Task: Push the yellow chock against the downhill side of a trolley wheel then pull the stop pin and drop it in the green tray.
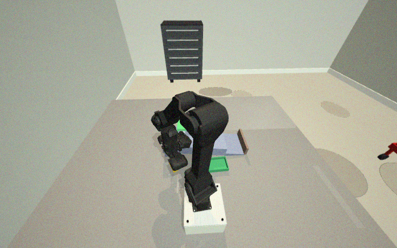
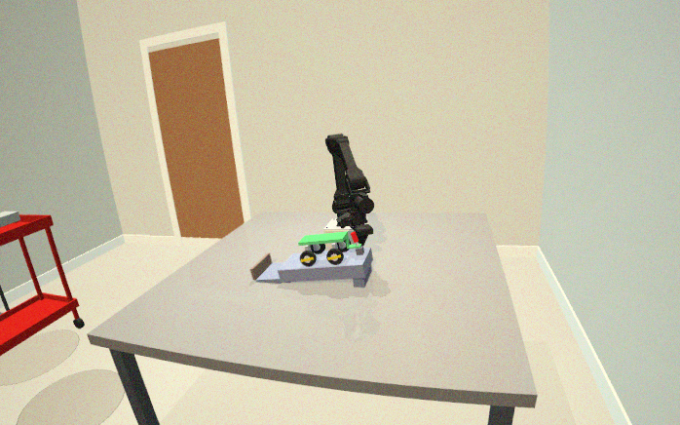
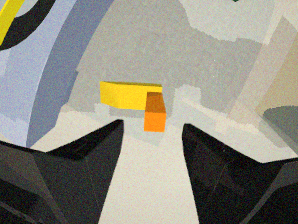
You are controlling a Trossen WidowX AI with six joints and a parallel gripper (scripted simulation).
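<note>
The yellow chock lies 5 cm below my gripper tip, 2 cm ahead of it and 1 cm to the left of it. Round my gripper tip: grey-blue ramp (14 cm ahead, 12 cm to the right, 2 cm below); green-decked trolley (14 cm ahead, 11 cm to the right, 5 cm above); red-headed stop pin (13 cm ahead, 6 cm above).
</note>
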